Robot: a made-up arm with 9 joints. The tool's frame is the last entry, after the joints.
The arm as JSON. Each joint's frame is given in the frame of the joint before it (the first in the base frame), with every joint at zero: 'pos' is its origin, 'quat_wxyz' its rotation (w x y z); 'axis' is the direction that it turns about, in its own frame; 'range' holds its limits. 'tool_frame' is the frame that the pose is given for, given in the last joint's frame.
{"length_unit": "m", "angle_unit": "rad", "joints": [
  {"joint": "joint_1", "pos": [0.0, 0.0, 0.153], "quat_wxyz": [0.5, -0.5, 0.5, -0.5], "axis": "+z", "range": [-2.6, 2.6]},
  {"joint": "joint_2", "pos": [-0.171, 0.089, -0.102], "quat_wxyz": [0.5, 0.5, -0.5, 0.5], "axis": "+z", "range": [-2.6, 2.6]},
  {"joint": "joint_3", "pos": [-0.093, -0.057, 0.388], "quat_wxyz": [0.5, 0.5, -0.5, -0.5], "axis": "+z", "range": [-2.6, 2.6]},
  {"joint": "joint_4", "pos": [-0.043, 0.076, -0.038], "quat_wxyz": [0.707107, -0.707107, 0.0, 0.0], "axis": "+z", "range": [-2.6, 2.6]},
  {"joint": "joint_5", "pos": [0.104, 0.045, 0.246], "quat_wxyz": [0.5, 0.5, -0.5, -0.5], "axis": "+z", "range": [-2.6, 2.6]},
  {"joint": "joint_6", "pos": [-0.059, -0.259, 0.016], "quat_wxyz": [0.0, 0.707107, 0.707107, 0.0], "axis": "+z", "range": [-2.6, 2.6]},
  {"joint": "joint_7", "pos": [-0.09, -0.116, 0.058], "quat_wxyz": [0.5, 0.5, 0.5, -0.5], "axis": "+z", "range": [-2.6, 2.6]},
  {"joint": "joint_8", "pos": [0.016, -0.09, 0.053], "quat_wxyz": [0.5, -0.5, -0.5, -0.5], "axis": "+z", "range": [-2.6, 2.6]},
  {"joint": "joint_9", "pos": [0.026, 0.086, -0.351], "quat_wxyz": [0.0, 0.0, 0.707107, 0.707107], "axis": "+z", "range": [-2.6, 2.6]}
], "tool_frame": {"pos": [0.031, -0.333, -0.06], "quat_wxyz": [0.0, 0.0, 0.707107, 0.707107]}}
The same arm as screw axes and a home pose.
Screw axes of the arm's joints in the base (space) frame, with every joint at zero. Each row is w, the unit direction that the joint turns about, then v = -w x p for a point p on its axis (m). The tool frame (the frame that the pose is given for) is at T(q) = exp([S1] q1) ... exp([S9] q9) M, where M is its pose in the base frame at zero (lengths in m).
S1 = (1, 0, 0, 0, 0.153, 0)
S2 = (0, 0, 1, 0.171, 0.102, 0)
S3 = (-1, 0, 0, 0, -0.452, 0.114)
S4 = (0, 0, 1, 0.157, 0.157, 0)
S5 = (0, 1, 0, -0.774, 0, -0.112)
S6 = (0, -1, 0, 0.515, 0, 0.053)
S7 = (1, 0, 0, 0, 0.425, -0.011)
S8 = (0, 0, 1, 0.027, -0.116, 0)
S9 = (0, 1, 0, 0.016, 0, 0.142)
M: xyz 0.111 0.053 -0.349 (m) rpy 0 0 0 (rad, as in URDF)
Joint limits (rad, base to tool): -2.6..2.6 -2.6..2.6 -2.6..2.6 -2.6..2.6 -2.6..2.6 -2.6..2.6 -2.6..2.6 -2.6..2.6 -2.6..2.6

